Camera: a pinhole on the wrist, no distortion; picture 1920 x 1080 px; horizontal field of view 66.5 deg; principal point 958.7 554.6 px. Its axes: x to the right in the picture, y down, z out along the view. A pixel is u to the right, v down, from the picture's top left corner.
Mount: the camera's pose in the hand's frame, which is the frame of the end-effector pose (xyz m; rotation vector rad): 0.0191 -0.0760 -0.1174 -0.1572 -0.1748 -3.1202
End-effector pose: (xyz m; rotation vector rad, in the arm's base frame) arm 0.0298 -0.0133 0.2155 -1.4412 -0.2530 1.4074
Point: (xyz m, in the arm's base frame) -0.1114 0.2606 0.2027
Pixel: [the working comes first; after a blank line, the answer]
In the camera's frame: -0.1158 0.0039 0.3860

520 570
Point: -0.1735 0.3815 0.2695
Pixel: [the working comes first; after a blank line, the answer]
In the camera's frame: -0.1350 0.0895 0.5094

571 812
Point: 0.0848 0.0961 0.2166
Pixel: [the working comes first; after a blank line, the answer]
In the camera's frame: -0.0645 0.0137 0.1349

259 703
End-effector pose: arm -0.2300 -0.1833 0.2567 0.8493 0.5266 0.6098
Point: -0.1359 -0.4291 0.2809
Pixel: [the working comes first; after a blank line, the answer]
In the camera's frame: 0.1557 0.0898 0.2983

1723 995
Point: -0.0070 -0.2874 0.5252
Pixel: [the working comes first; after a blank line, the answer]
In the camera's frame: 0.0263 -0.1249 0.4816

1039 175
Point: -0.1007 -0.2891 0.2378
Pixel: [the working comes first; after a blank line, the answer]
In the camera's frame: 0.0206 0.0570 0.2402

1084 902
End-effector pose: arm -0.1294 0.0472 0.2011 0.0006 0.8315 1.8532
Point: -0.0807 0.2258 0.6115
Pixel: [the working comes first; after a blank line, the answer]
In the camera's frame: 0.0981 -0.1609 0.5569

1217 132
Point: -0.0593 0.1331 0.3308
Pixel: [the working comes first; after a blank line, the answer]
In the camera's frame: 0.0559 -0.0395 0.2898

1241 355
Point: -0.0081 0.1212 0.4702
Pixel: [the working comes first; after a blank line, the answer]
In the camera's frame: 0.1507 -0.0635 0.4022

1507 323
